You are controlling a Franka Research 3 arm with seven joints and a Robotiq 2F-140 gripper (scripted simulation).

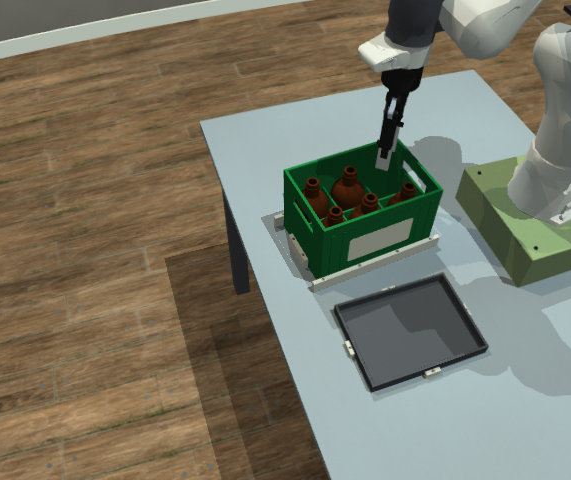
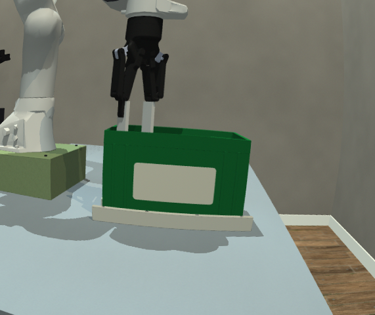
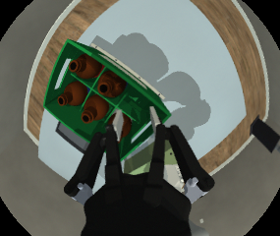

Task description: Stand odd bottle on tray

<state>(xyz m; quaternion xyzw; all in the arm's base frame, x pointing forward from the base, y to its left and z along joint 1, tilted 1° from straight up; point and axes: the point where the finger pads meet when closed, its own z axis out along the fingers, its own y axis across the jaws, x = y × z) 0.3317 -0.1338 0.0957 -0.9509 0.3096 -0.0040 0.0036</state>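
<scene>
Right now my hand is 11 cm above the bottle, 8 cm short of it and 1 cm to the right of it. From my hand the other things lie so: dark tray 33 cm to the left, 18 cm below, 6 cm ahead; then green crate 11 cm below, 7 cm ahead, 6 cm to the left.
</scene>
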